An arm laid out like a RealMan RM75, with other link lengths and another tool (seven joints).
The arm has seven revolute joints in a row. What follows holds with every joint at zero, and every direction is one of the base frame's. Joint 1 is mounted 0.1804 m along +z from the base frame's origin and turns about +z. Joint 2 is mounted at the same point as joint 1 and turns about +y. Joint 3 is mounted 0.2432 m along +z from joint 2 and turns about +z. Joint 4 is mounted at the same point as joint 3 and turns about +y. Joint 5 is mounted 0.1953 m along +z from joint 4 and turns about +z. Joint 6 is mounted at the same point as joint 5 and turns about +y. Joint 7 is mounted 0.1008 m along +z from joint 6 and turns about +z. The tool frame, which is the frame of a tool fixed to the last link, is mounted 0.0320 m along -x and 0.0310 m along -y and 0.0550 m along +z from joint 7; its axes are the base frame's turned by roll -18.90, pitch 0.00 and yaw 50.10 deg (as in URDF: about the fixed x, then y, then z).
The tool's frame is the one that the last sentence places.
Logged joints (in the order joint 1, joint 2, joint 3, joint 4, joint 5, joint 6, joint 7), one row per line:
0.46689, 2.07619, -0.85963, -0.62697, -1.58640, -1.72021, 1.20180
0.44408, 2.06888, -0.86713, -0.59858, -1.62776, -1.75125, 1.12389
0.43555, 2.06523, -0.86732, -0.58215, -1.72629, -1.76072, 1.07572
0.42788, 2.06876, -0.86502, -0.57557, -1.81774, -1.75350, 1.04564
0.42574, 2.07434, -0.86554, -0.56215, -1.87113, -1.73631, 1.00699
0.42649, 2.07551, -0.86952, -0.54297, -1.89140, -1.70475, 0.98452
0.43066, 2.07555, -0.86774, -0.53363, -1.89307, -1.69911, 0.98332
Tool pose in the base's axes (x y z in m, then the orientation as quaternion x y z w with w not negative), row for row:
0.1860, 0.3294, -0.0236, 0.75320, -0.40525, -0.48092, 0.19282
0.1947, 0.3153, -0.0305, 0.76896, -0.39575, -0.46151, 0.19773
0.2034, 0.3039, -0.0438, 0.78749, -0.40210, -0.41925, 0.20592
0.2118, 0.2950, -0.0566, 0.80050, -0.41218, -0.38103, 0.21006
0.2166, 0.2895, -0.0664, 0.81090, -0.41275, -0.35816, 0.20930
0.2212, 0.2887, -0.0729, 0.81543, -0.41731, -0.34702, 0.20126
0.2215, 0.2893, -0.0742, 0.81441, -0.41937, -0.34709, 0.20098
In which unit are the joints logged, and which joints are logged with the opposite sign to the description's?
The joints are logged in radians. Opposite sign: none.
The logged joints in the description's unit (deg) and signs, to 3 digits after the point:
26.751, 118.957, -49.253, -35.923, -90.894, -98.561, 68.858
25.444, 118.538, -49.683, -34.296, -93.264, -100.339, 64.394
24.955, 118.329, -49.694, -33.355, -98.909, -100.882, 61.634
24.516, 118.531, -49.562, -32.978, -104.149, -100.468, 59.911
24.393, 118.851, -49.592, -32.209, -107.208, -99.483, 57.696
24.436, 118.918, -49.820, -31.110, -108.369, -97.675, 56.409
24.675, 118.920, -49.718, -30.575, -108.465, -97.352, 56.340

